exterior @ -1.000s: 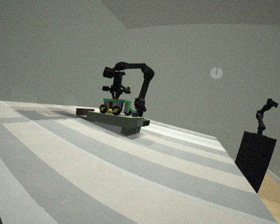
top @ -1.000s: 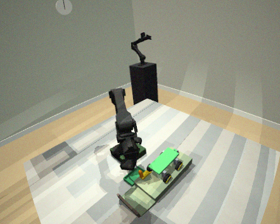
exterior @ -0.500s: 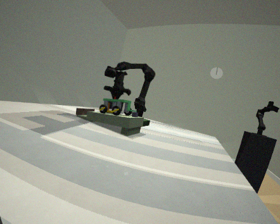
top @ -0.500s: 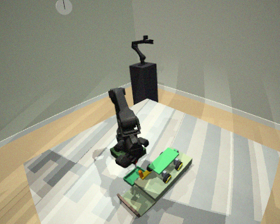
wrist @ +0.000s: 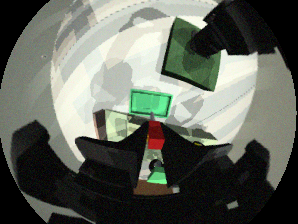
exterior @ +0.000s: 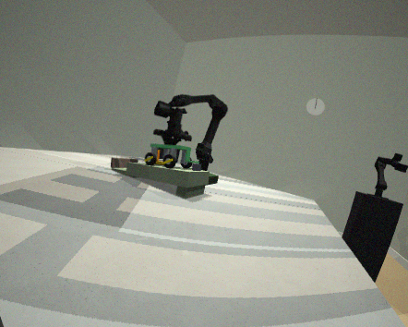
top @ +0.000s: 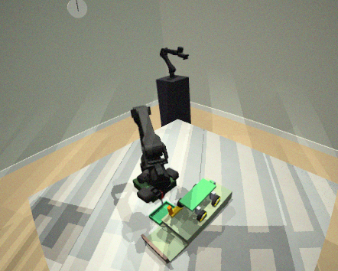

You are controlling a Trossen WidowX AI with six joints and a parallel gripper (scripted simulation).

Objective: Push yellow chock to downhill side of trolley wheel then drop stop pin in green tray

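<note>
My gripper tip is now 13 cm above the green tray. The rest, counted from my gripper tip: yellow chock (7 cm ahead, 1 cm to the left, 4 cm below); red-headed stop pin (right at my gripper tip); green-topped trolley (12 cm ahead, 10 cm to the left, 1 cm below).
</note>
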